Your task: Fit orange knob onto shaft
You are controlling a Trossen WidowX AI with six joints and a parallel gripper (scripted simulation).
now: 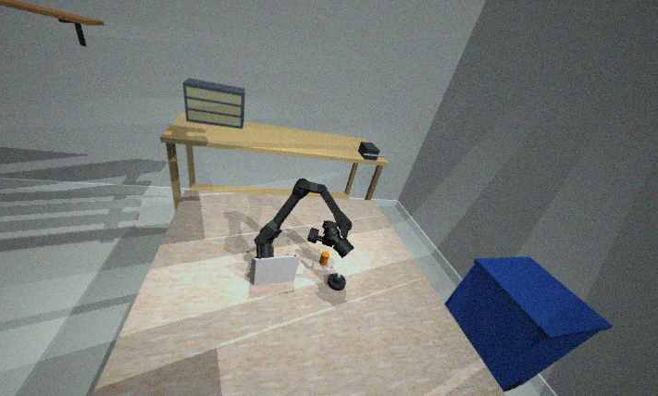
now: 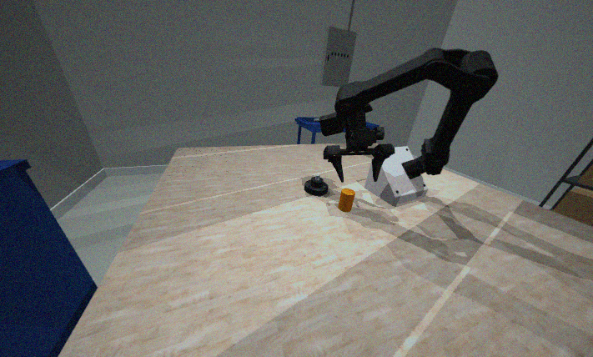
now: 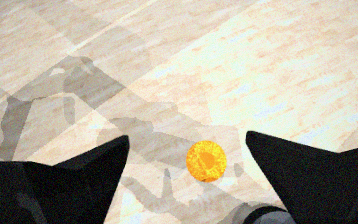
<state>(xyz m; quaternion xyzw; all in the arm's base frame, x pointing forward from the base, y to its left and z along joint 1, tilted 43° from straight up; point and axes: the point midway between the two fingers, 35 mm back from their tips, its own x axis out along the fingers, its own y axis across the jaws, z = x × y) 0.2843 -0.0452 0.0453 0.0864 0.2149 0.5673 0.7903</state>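
Right now my gripper tip is 2 cm to the left of the orange knob and 6 cm above it. From my gripper tip the other things lie so: pedestal: 2 cm ahead, 16 cm to the right, 7 cm below.
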